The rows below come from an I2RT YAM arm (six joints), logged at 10 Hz.
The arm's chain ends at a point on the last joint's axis. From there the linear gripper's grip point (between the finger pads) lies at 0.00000 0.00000 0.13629 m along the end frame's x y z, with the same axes.
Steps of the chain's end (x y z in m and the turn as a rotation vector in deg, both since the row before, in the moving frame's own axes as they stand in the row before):
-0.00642 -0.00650 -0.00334 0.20 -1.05 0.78
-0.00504 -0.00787 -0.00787 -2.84 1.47 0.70
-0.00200 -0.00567 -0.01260 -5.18 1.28 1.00
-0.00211 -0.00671 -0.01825 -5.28 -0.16 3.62
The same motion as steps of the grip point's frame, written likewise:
-0.00891 -0.00699 -0.00336 0.20 -1.05 0.78
-0.00159 -0.00110 -0.00808 -2.84 1.47 0.70
0.00093 0.00666 -0.01319 -5.18 1.28 1.00
-0.00289 0.00581 -0.01883 -5.28 -0.16 3.62

